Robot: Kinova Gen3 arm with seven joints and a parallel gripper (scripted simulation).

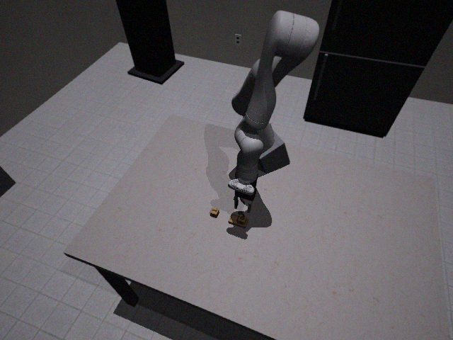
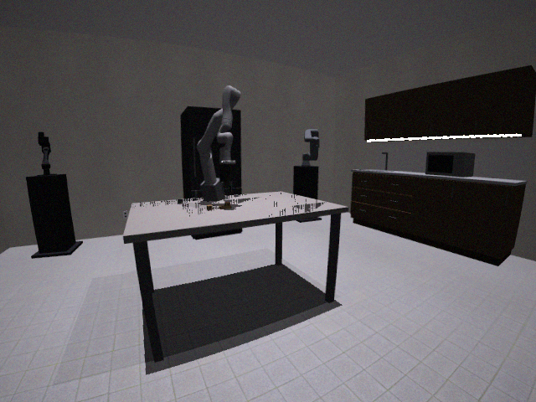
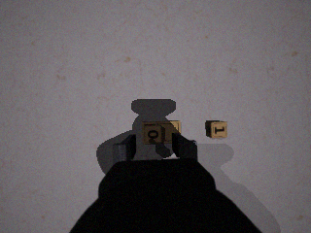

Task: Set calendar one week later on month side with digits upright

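Right now the wooden cube is 10 mm ahead of my hand, 120 mm to the right of it and 110 mm below it. The rest, counted from my hand: wooden tray (20 mm to the right, 120 mm below).
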